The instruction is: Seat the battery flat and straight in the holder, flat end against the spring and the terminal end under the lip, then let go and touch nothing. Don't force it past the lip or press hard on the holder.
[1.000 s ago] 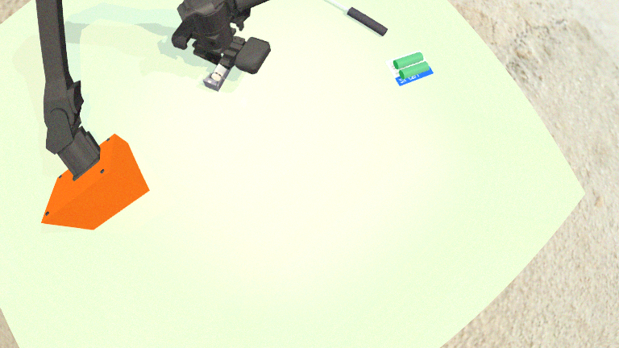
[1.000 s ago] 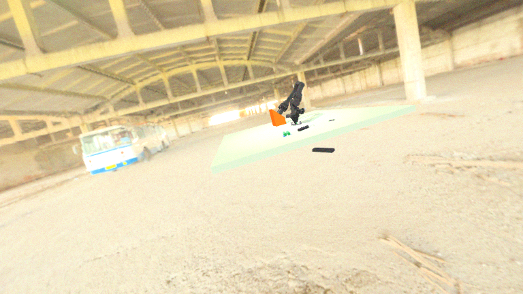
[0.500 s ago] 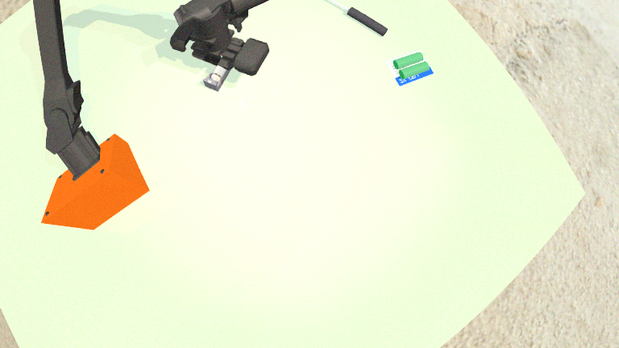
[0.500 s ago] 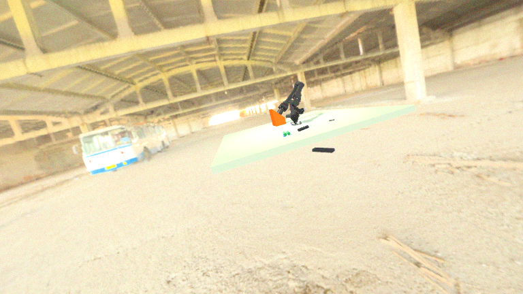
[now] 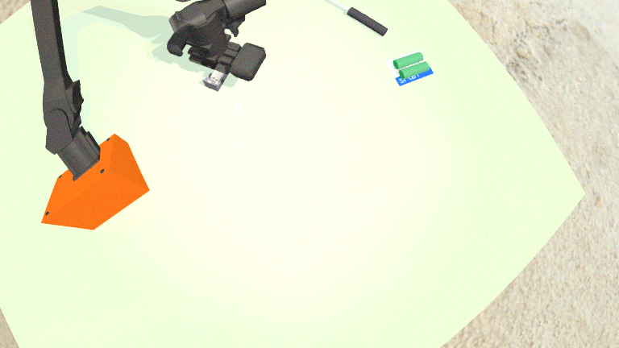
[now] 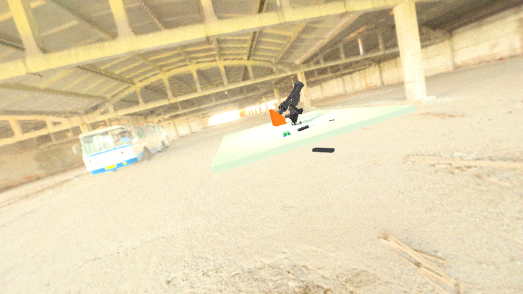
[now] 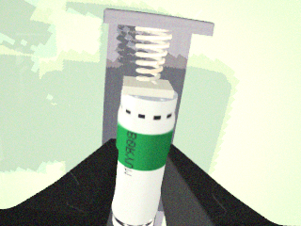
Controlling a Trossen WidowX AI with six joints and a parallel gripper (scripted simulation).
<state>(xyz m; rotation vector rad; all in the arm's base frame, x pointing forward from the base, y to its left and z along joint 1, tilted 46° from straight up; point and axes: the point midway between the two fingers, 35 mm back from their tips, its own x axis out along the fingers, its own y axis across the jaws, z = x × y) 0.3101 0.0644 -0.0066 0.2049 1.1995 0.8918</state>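
The battery lies 10 mm above my gripper tip. Round my gripper tip: dark bar (300 mm ahead, 190 mm below, 40 mm to the left); then dark flat object (280 mm ahead, 180 mm to the left, 10 mm below); then black-handled screwdriver (290 mm ahead, 40 mm to the right).
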